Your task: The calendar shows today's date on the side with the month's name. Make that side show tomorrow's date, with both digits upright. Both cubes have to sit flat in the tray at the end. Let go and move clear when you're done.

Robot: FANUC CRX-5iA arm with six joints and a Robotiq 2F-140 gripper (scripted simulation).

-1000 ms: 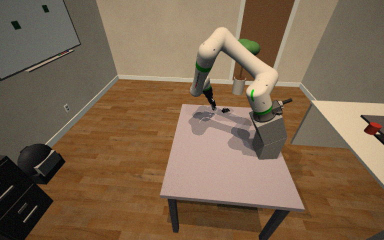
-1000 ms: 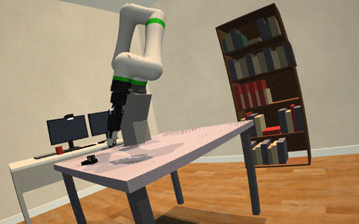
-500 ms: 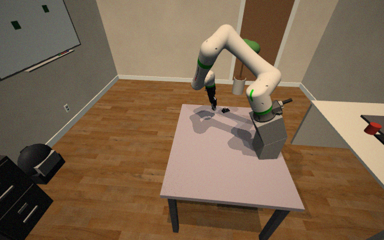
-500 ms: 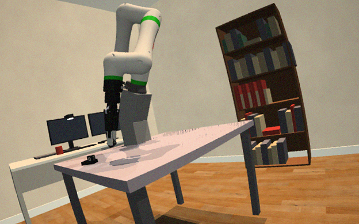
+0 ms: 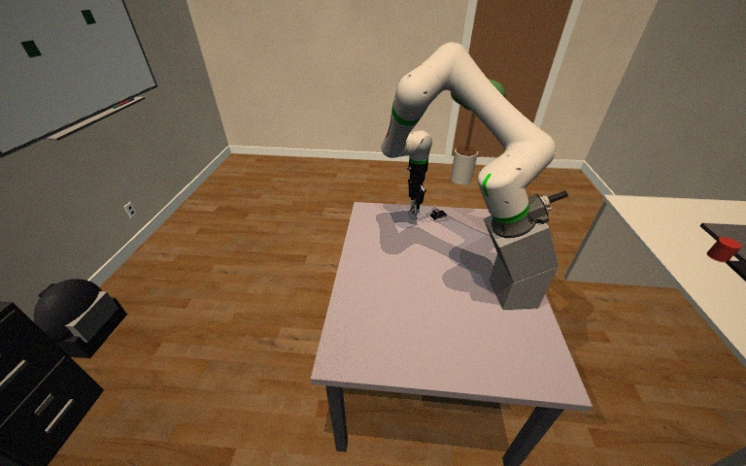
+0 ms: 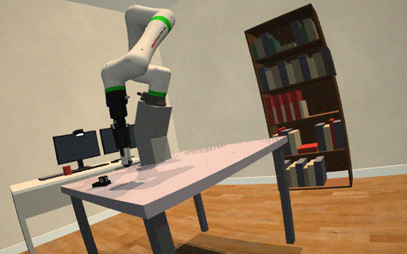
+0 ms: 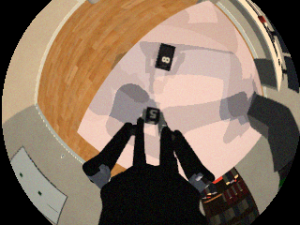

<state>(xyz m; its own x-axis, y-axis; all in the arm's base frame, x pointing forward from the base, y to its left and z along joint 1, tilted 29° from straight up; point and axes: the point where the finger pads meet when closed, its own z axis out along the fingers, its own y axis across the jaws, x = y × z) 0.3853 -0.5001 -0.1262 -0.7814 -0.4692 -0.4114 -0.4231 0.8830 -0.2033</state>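
My gripper is now 3 cm above the black digit cube.
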